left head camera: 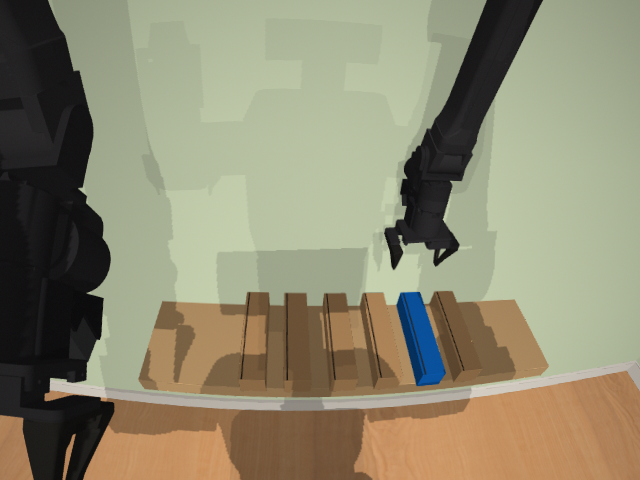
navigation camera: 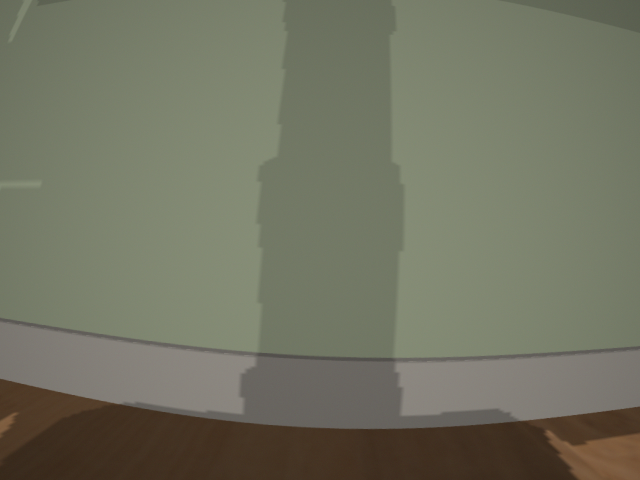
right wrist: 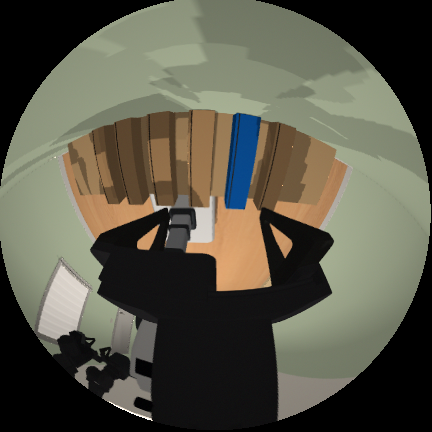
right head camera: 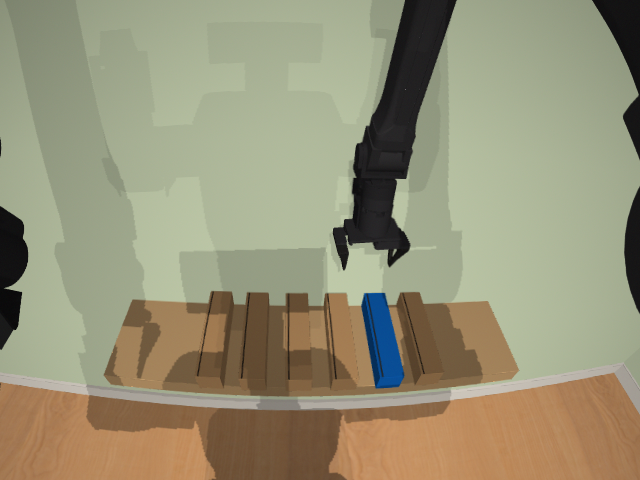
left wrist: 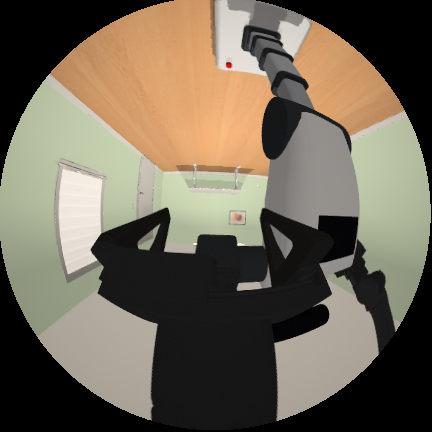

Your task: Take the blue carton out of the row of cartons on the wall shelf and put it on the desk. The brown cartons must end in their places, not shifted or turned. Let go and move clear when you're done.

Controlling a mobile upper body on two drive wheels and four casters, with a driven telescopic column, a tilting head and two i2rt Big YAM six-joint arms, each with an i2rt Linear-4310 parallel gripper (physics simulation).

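Places are measured from the left arm's base along level axes (x ahead, y left, z up), in centimetres.
Where they show: left gripper, fingertip midpoint: (right wrist: 101,343) (left wrist: 214,212); right gripper, fingertip midpoint: (left head camera: 414,266) (right wrist: 214,212) (right head camera: 366,266); right arm's base at its link origin: (left wrist: 349,260).
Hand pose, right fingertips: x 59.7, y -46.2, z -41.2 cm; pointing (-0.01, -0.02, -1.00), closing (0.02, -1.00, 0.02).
Things, the pixels of their top centre, and the offset from my right fingertips. Level surfaces: height alone.
- blue carton at its top centre: (right head camera: 383,331) (right wrist: 242,165) (left head camera: 421,329) dx -1.4, dy -7.5, dz -21.7 cm
- wall shelf at its surface level: dz -27.4 cm
- desk at its surface level: dz -27.7 cm
- leftmost at its top centre: (left head camera: 254,332) (right head camera: 214,330) (right wrist: 102,168) dx +1.1, dy +34.5, dz -21.7 cm
The blue carton (left head camera: 421,338) (right head camera: 382,341) (right wrist: 242,162) stands second from the right in the row on the wall shelf (left head camera: 516,341) (right head camera: 488,341) (right wrist: 317,165). Narrow gaps part it from the brown carton at its left (left head camera: 381,338) (right head camera: 341,338) (right wrist: 202,160) and the one at its right (left head camera: 457,335) (right head camera: 421,338) (right wrist: 280,160). My right gripper (left head camera: 416,267) (right head camera: 367,267) (right wrist: 214,212) is open and empty, above the row near the blue carton's wall end, touching nothing. My left gripper (left wrist: 214,212) is open and empty, away from the shelf. A pale table, seemingly the desk (left wrist: 215,190), stands far off.
More brown cartons stand left of the blue one, including the leftmost (left head camera: 255,341) (right head camera: 216,338). The green wall (left head camera: 310,206) (right head camera: 268,196) rises behind the shelf. A door (left wrist: 146,185) and a window (left wrist: 81,220) show in the left wrist view.
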